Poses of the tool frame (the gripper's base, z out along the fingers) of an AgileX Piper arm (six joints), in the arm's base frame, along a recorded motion.
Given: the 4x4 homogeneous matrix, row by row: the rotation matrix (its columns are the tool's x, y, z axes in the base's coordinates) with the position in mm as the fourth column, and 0 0 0 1 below. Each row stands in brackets.
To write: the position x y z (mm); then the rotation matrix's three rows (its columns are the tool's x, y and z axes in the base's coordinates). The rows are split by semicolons. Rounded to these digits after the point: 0 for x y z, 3 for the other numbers.
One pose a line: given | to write
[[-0.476, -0.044, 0.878, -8], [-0.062, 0.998, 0.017, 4], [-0.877, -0.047, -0.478, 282], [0, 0, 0, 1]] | -8, 4, 282; -0.476, -0.044, 0.878; -0.062, 0.998, 0.017; -0.877, -0.047, -0.478
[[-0.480, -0.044, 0.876, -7], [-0.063, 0.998, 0.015, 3], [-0.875, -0.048, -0.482, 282], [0, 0, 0, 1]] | -7, 3, 282; -0.480, -0.044, 0.876; -0.063, 0.998, 0.015; -0.875, -0.048, -0.482
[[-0.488, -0.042, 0.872, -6], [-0.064, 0.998, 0.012, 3], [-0.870, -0.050, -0.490, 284], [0, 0, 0, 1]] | -6, 3, 284; -0.488, -0.042, 0.872; -0.064, 0.998, 0.012; -0.870, -0.050, -0.490
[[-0.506, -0.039, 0.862, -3], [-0.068, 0.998, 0.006, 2], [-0.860, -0.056, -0.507, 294], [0, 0, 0, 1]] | -3, 2, 294; -0.506, -0.039, 0.862; -0.068, 0.998, 0.006; -0.860, -0.056, -0.507
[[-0.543, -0.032, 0.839, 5], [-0.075, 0.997, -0.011, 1], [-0.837, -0.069, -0.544, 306], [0, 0, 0, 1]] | 5, 1, 306; -0.543, -0.032, 0.839; -0.075, 0.997, -0.011; -0.837, -0.069, -0.544
